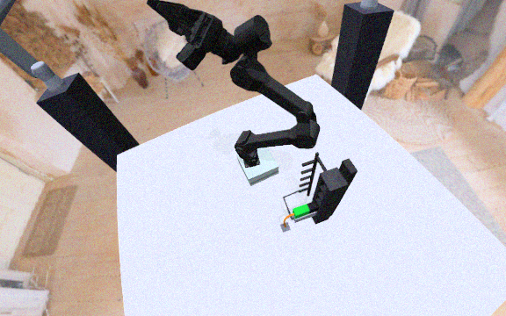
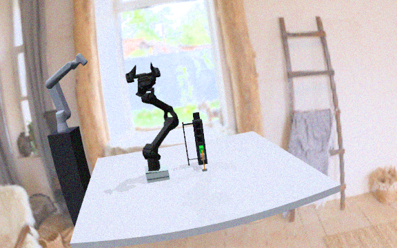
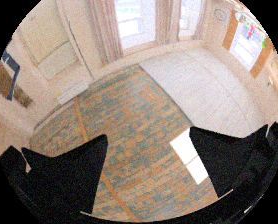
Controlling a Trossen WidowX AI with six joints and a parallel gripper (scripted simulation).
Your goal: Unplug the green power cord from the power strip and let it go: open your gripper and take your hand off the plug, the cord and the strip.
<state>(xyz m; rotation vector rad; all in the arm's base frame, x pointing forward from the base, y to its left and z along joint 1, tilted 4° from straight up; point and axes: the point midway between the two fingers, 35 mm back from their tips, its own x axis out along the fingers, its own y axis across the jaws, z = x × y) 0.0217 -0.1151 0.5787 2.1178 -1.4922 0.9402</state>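
Now: gripper tip 230 mm short of the green plug, 230 mm to the right of it and 540 mm above it.
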